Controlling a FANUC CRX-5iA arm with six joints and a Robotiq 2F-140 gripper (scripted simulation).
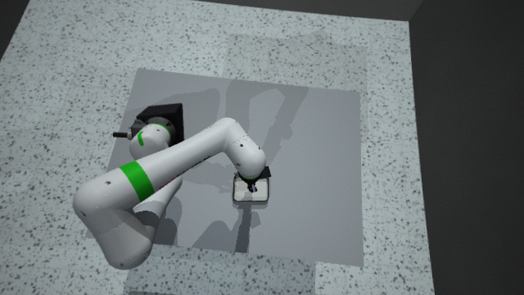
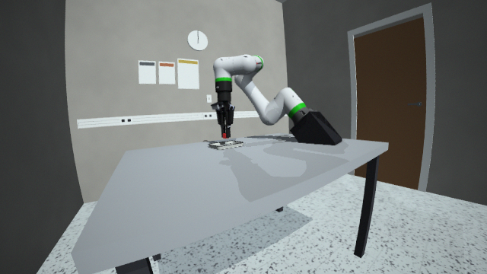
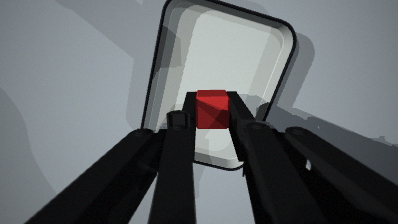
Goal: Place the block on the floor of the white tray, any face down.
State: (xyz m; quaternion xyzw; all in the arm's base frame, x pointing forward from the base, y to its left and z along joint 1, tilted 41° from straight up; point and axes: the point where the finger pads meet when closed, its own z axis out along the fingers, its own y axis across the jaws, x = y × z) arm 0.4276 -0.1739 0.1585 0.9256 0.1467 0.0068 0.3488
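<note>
The white tray lies 70 mm below my hand. From my hand the other things lie so: red block (20 mm below).
</note>
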